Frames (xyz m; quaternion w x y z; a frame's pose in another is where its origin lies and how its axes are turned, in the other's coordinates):
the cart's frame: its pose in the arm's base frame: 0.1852 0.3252 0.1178 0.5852 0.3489 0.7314 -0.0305
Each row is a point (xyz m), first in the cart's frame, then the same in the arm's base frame.
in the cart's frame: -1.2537 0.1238 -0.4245
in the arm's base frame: -0.0117 0.0158 1.3956
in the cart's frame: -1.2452 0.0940 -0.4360
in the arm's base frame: -0.0381 0.0026 1.3809
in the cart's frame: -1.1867 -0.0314 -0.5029
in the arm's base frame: -0.1666 -0.0340 1.3050
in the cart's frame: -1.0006 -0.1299 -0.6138
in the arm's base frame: -0.3263 0.0303 1.1406
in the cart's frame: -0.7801 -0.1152 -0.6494
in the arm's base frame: -0.3638 0.1621 0.9637
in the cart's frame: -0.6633 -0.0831 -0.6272
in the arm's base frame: -0.3361 0.2317 0.8659
